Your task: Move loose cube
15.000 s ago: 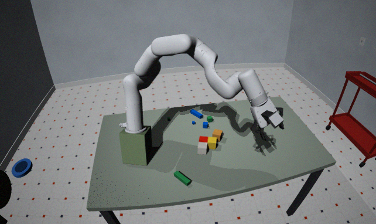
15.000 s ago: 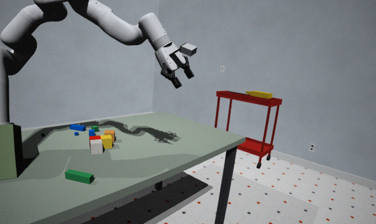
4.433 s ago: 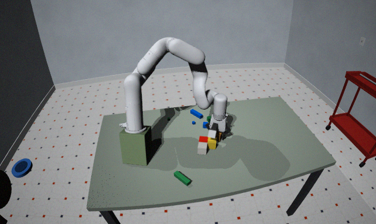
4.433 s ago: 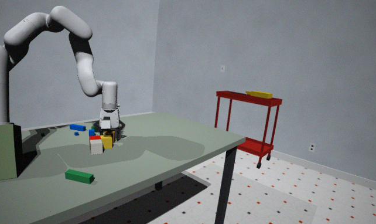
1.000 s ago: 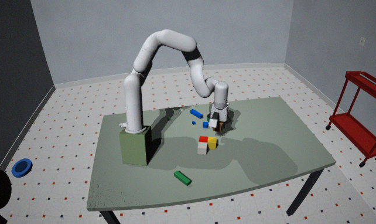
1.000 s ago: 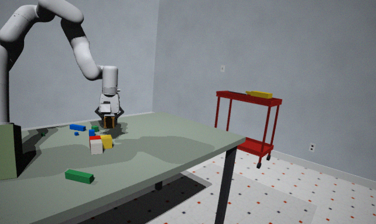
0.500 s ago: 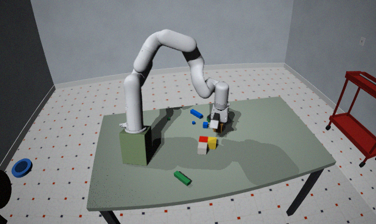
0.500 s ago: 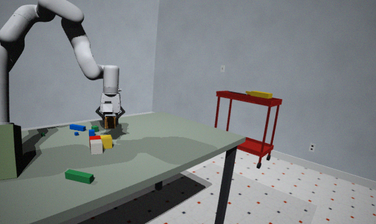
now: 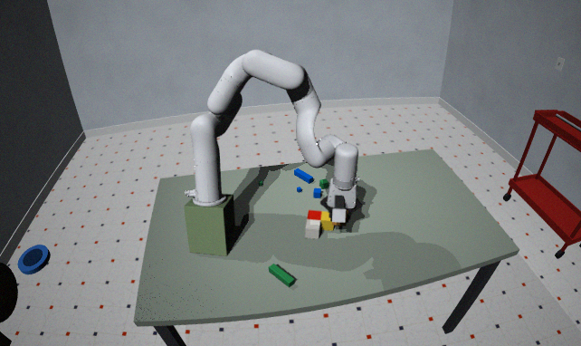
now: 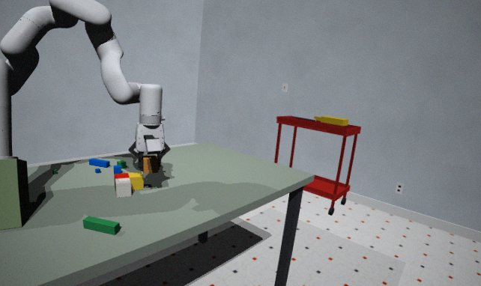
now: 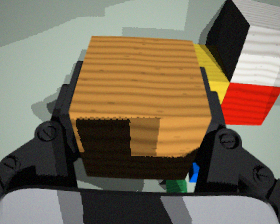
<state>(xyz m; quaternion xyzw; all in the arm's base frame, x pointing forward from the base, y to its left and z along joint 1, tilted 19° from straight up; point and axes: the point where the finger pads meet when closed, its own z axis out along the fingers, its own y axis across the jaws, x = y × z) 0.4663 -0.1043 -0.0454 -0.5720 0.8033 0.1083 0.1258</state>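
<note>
Now: hand right at the orange cube. Round my hand: long green block (240 mm behind, 160 mm to the right, 90 mm below).
</note>
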